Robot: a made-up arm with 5 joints. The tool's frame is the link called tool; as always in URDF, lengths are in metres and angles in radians. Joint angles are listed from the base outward.
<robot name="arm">
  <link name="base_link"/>
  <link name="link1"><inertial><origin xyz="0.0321 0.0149 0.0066"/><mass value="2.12"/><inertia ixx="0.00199" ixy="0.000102" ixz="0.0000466" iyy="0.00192" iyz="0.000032" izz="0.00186"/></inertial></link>
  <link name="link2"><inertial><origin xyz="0.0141 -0.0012 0.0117"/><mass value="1.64"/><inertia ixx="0.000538" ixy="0" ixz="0" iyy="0.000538" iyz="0" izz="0.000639"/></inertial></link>
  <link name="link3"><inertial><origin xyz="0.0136 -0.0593 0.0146"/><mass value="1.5"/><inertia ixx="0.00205" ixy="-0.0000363" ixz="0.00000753" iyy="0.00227" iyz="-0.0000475" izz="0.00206"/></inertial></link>
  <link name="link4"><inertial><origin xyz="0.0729 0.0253 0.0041"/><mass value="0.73"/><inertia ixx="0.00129" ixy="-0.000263" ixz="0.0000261" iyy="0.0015" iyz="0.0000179" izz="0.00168"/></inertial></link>
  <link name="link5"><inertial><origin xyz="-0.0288 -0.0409 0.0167"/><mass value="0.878"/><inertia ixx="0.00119" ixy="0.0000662" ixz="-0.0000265" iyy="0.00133" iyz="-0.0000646" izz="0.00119"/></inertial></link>
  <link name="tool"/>
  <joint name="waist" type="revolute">
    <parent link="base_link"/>
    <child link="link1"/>
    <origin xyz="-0.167 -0.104 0.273" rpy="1.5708 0 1.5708"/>
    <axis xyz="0 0 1"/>
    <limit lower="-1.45" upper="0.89"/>
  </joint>
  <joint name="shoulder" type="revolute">
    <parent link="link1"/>
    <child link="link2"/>
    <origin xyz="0.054 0.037 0.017" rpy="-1.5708 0 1.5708"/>
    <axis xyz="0 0 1"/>
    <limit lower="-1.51" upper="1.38"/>
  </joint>
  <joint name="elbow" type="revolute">
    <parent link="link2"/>
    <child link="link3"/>
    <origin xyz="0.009 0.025 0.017"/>
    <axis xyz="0 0 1"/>
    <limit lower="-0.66" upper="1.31"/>
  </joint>
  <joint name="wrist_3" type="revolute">
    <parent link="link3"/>
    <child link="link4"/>
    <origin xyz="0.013 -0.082 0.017" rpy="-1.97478 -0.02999 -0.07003"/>
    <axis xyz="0 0 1"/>
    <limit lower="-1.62" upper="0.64"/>
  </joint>
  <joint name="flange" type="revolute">
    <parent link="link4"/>
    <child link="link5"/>
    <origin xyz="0.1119 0.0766 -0.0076" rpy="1.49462 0 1.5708"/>
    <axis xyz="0 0 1"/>
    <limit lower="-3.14" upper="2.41"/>
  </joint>
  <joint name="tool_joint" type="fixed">
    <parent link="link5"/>
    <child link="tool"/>
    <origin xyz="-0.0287 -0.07 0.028" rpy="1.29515 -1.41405 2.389"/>
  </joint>
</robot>
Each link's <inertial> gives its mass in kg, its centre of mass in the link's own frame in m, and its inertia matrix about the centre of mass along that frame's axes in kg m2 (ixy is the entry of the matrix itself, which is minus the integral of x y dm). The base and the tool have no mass. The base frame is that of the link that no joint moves.
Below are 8 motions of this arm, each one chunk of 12 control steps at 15 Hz.
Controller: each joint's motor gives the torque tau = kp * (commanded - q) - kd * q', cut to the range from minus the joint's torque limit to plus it. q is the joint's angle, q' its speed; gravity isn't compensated. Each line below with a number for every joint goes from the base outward.
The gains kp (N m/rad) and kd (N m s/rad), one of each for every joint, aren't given. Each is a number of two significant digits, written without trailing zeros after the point. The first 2 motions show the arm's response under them.
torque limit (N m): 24 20 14 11 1.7
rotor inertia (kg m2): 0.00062 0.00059 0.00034 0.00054 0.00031
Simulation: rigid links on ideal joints. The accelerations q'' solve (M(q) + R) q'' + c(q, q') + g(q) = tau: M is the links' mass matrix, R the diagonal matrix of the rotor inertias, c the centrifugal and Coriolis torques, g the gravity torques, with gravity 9.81 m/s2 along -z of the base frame. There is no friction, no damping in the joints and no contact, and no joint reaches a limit. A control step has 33 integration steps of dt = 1/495 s. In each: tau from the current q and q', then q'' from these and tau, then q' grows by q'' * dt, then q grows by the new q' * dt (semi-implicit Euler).
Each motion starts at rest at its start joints. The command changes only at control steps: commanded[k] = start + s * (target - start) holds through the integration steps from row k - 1 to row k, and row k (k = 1, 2, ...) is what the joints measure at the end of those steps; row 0 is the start. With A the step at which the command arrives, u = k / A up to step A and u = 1 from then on. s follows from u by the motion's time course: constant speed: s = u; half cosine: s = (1 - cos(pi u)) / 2; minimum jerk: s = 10 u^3 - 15 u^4 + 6 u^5; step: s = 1 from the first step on.
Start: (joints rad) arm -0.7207 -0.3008 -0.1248 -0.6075 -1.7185
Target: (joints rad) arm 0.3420 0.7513 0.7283 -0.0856 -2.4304
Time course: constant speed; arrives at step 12
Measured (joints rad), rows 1 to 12:
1: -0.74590 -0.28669 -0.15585 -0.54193 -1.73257
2: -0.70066 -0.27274 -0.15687 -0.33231 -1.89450
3: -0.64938 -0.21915 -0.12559 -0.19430 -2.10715
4: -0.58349 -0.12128 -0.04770 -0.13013 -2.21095
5: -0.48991 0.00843 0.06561 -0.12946 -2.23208
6: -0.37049 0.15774 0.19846 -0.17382 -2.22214
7: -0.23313 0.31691 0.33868 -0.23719 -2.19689
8: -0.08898 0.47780 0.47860 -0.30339 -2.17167
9: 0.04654 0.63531 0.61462 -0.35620 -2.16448
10: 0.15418 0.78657 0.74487 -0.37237 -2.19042
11: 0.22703 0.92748 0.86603 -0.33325 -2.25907
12: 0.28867 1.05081 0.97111 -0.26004 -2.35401
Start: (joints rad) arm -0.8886 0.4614 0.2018 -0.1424 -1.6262
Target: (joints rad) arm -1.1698 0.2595 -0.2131 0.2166 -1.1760
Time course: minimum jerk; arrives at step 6
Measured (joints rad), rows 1 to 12:
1: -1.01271 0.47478 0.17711 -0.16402 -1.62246
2: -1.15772 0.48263 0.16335 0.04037 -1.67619
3: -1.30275 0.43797 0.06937 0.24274 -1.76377
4: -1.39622 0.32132 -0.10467 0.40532 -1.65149
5: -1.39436 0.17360 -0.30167 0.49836 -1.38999
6: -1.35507 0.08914 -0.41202 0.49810 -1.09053
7: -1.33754 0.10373 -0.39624 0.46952 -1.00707
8: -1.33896 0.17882 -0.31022 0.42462 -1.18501
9: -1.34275 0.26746 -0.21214 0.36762 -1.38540
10: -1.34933 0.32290 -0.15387 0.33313 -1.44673
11: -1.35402 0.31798 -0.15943 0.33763 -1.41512
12: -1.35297 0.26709 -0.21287 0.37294 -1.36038
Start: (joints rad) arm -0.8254 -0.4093 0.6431 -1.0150 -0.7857
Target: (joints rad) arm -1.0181 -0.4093 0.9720 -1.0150 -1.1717
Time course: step
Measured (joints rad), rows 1 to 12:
1: -1.07407 -0.51543 0.84156 -1.21126 -1.06438
2: -1.24327 -0.42066 0.94863 -0.97501 -1.38286
3: -1.30780 -0.35141 1.02387 -0.68119 -1.47423
4: -1.35614 -0.34626 1.02138 -0.70237 -1.57308
5: -1.30022 -0.37982 0.99171 -0.78307 -1.47650
6: -1.21470 -0.42328 0.95231 -0.90302 -1.27479
7: -1.16586 -0.45221 0.92085 -1.02316 -1.17216
8: -1.16249 -0.45218 0.91692 -1.05859 -1.21706
9: -1.19143 -0.42645 0.94173 -0.99755 -1.28617
10: -1.23227 -0.39891 0.97000 -0.90724 -1.33315
11: -1.26214 -0.38855 0.98057 -0.85598 -1.37916
12: -1.26417 -0.39546 0.97459 -0.85240 -1.38878

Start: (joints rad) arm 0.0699 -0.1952 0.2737 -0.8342 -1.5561
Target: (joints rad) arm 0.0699 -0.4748 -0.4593 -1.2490 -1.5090
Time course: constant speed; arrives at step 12
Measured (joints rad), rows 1 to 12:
1: 0.00541 -0.22049 0.17030 -0.99085 -1.55073
2: 0.02070 -0.32661 0.02916 -1.04123 -1.43551
3: 0.05573 -0.43085 -0.10516 -1.03548 -1.31144
4: 0.05232 -0.48172 -0.19715 -1.05479 -1.26186
5: 0.04425 -0.47880 -0.23148 -1.08480 -1.31154
6: 0.03539 -0.45850 -0.24643 -1.12604 -1.37472
7: 0.03241 -0.46182 -0.28624 -1.16736 -1.38560
8: 0.03957 -0.49730 -0.35904 -1.19474 -1.34212
9: 0.04816 -0.53965 -0.43943 -1.20858 -1.28949
10: 0.05011 -0.56495 -0.50187 -1.22269 -1.27297
11: 0.04612 -0.57409 -0.54665 -1.24670 -1.29329
12: 0.04228 -0.58248 -0.59087 -1.27683 -1.31352

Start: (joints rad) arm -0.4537 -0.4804 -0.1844 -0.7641 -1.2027
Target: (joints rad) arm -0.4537 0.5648 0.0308 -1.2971 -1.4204
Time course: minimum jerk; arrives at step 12
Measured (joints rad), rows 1 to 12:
1: -0.55184 -0.53265 -0.26201 -0.78970 -1.17708
2: -0.56272 -0.60382 -0.35670 -0.65948 -1.17007
3: -0.55856 -0.59879 -0.40985 -0.58323 -1.07203
4: -0.55614 -0.49998 -0.40282 -0.66089 -1.03096
5: -0.55209 -0.30253 -0.31647 -0.82625 -1.11100
6: -0.56387 -0.03630 -0.17607 -0.99807 -1.29618
7: -0.58471 0.22724 -0.04866 -1.13855 -1.49536
8: -0.58826 0.41868 0.01832 -1.24643 -1.55233
9: -0.56566 0.51666 0.02099 -1.34940 -1.48571
10: -0.53942 0.55265 -0.00638 -1.44261 -1.42373
11: -0.52991 0.56931 -0.02015 -1.48797 -1.41744
12: -0.53627 0.57980 -0.01286 -1.46966 -1.44365

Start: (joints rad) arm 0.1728 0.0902 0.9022 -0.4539 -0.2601
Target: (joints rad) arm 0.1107 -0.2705 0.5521 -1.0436 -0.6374
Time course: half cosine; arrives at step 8
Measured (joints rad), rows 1 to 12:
1: 0.12619 0.11341 0.87837 -0.56574 -0.40327
2: 0.11051 0.13334 0.88610 -0.67498 -0.60937
3: 0.12716 0.13392 0.88469 -0.78638 -0.67243
4: 0.14047 0.07062 0.82483 -0.92726 -0.70127
5: 0.14298 -0.08153 0.68818 -1.05560 -0.71763
6: 0.12541 -0.28450 0.50656 -1.13807 -0.64271
7: 0.09916 -0.44498 0.35447 -1.17425 -0.55591
8: 0.09801 -0.49021 0.30625 -1.19521 -0.56854
9: 0.10954 -0.42812 0.36415 -1.22795 -0.63075
10: 0.11199 -0.33647 0.44925 -1.24573 -0.70285
11: 0.10582 -0.28998 0.48978 -1.24407 -0.75791
12: 0.09932 -0.30299 0.47754 -1.23836 -0.75089

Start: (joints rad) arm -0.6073 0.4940 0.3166 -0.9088 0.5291
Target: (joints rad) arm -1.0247 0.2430 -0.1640 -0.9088 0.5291
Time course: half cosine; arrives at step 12
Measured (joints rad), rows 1 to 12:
1: -0.72507 0.52776 0.29714 -0.99491 0.38409
2: -0.81204 0.53647 0.29025 -0.93569 0.29040
3: -0.85374 0.51704 0.26640 -0.84932 0.49395
4: -0.91677 0.48278 0.21462 -0.80599 0.63482
5: -0.99011 0.43281 0.13934 -0.77363 0.61319
6: -1.04765 0.36455 0.04451 -0.75112 0.60521
7: -1.09091 0.29110 -0.05630 -0.73378 0.62536
8: -1.13050 0.22828 -0.14688 -0.71764 0.62650
9: -1.16532 0.18548 -0.21410 -0.70444 0.62274
10: -1.19109 0.16556 -0.25159 -0.69825 0.63020
11: -1.20735 0.16551 -0.26133 -0.69989 0.63813
12: -1.21332 0.17830 -0.25061 -0.70613 0.64039

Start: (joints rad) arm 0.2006 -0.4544 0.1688 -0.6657 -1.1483
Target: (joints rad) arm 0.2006 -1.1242 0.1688 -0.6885 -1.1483
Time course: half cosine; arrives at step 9
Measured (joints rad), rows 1 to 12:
1: 0.15852 -0.51978 0.09776 -0.76514 -1.14921
2: 0.17900 -0.67675 0.00424 -0.76472 -1.04970
3: 0.18836 -0.84006 -0.06036 -0.70697 -0.86682
4: 0.17020 -0.97932 -0.08450 -0.64544 -0.83309
5: 0.15533 -1.08525 -0.06898 -0.61787 -0.90667
6: 0.15347 -1.16358 -0.03218 -0.63806 -0.94779
7: 0.15837 -1.22865 -0.00318 -0.67374 -0.94473
8: 0.16101 -1.28580 0.00199 -0.68671 -0.93015
9: 0.15987 -1.32208 -0.01005 -0.66636 -0.91008
10: 0.15778 -1.33319 -0.01849 -0.63874 -0.89461
11: 0.15623 -1.32897 -0.01363 -0.63260 -0.90101
12: 0.15598 -1.31693 -0.00232 -0.64803 -0.92263

